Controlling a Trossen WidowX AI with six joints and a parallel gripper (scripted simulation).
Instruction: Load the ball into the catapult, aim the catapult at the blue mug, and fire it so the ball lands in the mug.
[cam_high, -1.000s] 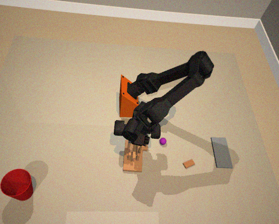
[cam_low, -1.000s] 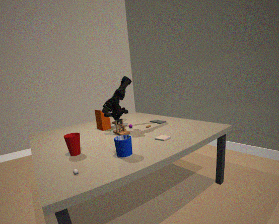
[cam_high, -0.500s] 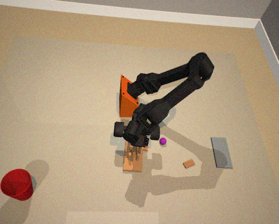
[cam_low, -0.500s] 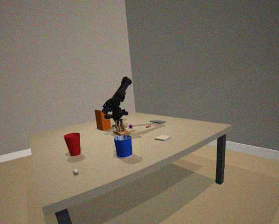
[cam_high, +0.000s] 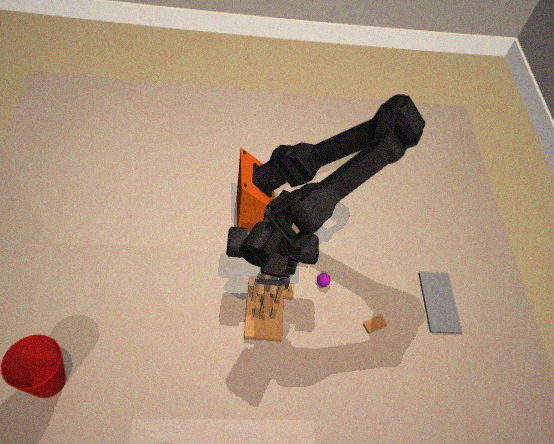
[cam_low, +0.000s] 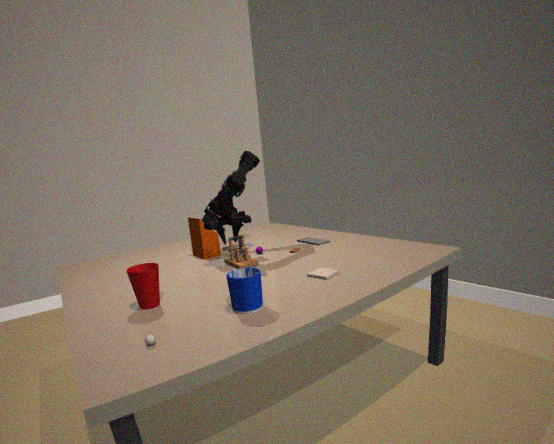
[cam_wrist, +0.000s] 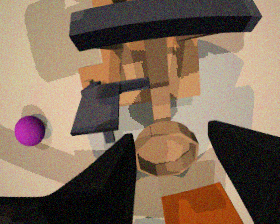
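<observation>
Right now the wooden catapult is 4 cm ahead of my gripper tip, 2 cm to the left of it and 2 cm below it. Also, from my gripper tip: small wooden block: 9 cm ahead, 25 cm to the left, 7 cm below; grey plate: 2 cm ahead, 41 cm to the left, 7 cm below; purple ball: 1 cm behind, 13 cm to the left, 6 cm below.
</observation>
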